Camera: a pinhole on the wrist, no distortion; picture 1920 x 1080 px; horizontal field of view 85.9 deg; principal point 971.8 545.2 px. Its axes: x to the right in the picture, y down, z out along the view. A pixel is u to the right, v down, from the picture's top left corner.
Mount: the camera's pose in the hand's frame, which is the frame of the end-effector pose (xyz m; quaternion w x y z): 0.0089 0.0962 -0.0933 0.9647 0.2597 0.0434 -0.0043
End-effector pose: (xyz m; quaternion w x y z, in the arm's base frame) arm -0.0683 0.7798 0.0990 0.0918 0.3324 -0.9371 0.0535
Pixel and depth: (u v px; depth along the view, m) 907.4 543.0 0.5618
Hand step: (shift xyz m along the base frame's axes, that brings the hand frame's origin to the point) 0.0497 -0.2201 -0.3727
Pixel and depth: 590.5 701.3 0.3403
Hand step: 0.0542 -0.0092 -0.2479
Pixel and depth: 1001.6 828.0 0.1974
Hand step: -0.0667 -0.0024 -0.0960
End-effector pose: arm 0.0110 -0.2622 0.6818 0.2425 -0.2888 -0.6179 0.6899
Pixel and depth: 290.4 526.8 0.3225
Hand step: -0.0144 -0.2563 0.1044
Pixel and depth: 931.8 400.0 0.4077
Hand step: -0.1821 -0.1284 0.1706
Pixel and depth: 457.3 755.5 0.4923
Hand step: -0.1445 -0.4117 0.1138
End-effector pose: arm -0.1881 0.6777 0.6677 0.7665 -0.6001 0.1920 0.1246
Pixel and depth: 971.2 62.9 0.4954
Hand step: 0.2176 0.1211 0.3338
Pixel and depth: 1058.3 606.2 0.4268
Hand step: 0.1531 0.2478 0.1062
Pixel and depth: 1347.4 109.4 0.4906
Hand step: 0.3655 0.1134 0.2303
